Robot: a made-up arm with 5 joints. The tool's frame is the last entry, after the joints. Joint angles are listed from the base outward. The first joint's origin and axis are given. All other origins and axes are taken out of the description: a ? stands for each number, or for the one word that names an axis. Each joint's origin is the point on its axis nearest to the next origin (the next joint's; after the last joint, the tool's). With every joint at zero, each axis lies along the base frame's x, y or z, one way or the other. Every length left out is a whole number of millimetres.
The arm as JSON. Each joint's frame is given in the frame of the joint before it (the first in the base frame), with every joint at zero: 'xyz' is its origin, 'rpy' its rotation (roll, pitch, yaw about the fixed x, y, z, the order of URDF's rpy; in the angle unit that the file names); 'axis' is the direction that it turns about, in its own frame. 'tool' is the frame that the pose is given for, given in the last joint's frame.
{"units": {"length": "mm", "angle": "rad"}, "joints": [
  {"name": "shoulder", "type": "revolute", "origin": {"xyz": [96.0, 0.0, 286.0], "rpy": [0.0, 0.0, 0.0]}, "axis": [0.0, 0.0, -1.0]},
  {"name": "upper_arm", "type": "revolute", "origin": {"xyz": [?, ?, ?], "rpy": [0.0, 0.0, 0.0]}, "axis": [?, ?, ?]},
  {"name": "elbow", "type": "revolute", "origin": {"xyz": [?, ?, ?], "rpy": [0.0, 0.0, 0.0]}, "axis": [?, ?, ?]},
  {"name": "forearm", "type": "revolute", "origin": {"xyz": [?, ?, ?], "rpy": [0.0, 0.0, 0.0]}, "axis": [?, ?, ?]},
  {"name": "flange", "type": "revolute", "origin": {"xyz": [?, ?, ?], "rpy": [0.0, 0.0, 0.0]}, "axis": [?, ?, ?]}
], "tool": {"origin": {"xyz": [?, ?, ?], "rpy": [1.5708, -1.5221, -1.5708]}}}
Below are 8 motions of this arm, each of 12 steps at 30 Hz.
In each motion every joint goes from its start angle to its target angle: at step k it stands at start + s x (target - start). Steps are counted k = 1, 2, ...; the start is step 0. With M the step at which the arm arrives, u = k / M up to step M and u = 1 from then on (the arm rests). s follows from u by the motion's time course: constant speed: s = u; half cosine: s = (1 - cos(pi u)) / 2; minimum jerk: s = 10 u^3 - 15 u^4 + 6 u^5.
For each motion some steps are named. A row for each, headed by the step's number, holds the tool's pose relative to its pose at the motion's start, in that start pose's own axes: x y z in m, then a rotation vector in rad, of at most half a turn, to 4 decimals.
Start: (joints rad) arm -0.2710 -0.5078 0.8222 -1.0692 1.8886
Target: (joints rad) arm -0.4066 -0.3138 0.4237 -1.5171 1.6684
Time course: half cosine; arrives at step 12
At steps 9, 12:
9: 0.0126 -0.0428 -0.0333 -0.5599 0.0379 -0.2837
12: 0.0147 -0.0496 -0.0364 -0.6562 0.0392 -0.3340

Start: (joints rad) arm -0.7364 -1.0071 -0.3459 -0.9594 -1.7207
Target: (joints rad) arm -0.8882 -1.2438 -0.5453 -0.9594 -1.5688
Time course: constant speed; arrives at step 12
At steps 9, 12:
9: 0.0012 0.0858 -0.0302 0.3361 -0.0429 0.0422
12: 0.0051 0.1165 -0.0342 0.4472 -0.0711 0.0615

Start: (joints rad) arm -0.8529 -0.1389 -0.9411 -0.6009 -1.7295
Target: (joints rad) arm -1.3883 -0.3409 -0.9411 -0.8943 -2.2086
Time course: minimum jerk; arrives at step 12
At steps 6, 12:
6: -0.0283 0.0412 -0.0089 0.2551 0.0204 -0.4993
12: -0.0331 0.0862 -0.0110 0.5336 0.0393 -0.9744

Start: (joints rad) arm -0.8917 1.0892 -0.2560 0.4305 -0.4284
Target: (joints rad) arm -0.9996 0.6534 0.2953 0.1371 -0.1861
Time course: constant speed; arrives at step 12
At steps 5, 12:
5: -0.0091 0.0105 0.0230 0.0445 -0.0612 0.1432
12: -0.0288 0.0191 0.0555 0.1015 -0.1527 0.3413

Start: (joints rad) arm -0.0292 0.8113 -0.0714 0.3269 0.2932
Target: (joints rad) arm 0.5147 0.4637 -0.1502 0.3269 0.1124
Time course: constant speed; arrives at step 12
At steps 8, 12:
8: 0.0044 -0.1246 0.0695 -0.2678 -0.2371 -0.4097
12: -0.0119 -0.1780 0.1175 -0.4229 -0.3583 -0.5891

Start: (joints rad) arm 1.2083 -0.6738 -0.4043 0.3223 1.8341
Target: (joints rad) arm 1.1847 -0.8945 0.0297 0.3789 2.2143
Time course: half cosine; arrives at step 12
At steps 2, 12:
2: 0.0007 0.0026 0.0012 0.0174 -0.0052 0.0244
12: 0.0119 0.0427 0.0245 0.2418 -0.1247 0.3641

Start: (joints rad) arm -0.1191 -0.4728 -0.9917 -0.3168 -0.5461
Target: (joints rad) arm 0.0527 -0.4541 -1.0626 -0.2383 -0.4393
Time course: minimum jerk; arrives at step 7
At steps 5, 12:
5: 0.0030 0.0024 -0.0020 0.0131 0.0344 0.2354
12: 0.0035 0.0029 -0.0023 0.0154 0.0399 0.2753

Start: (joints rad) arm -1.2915 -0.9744 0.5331 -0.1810 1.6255
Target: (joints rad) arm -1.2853 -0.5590 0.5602 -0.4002 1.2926
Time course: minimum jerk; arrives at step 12
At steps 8, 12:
8: -0.0006 0.0686 -0.0279 0.1750 0.0263 -0.2599
12: -0.0008 0.0880 -0.0315 0.2206 0.0412 -0.3285

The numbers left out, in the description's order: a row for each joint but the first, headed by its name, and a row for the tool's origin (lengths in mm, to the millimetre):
upper_arm: xyz 36.0 -3.0 0.0, axis 0.0 1.0 0.0
elbow: xyz 35.0 0.0 140.0, axis 0.0 1.0 0.0
forearm: xyz 166.0 0.0 6.0, axis 0.0 1.0 0.0
flange: xyz 63.0 0.0 0.0, axis -1.0 0.0 0.0
tool: xyz 0.0 0.0 0.0

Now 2 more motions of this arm.
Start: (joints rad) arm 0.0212 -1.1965 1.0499 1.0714 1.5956
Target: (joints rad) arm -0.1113 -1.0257 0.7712 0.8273 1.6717
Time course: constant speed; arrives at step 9
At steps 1, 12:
1: 0.0020 -0.0059 0.0026 -0.0389 -0.0099 0.0200
12: 0.0206 -0.0517 0.0262 -0.3531 -0.0926 0.1659

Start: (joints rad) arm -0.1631 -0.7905 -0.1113 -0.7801 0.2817
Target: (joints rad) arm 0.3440 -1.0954 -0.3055 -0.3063 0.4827
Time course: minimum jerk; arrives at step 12
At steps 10, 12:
10: 0.1046 0.0020 -0.0144 0.0496 -0.0425 0.6792
12: 0.1083 0.0041 -0.0140 0.0516 -0.0443 0.7042

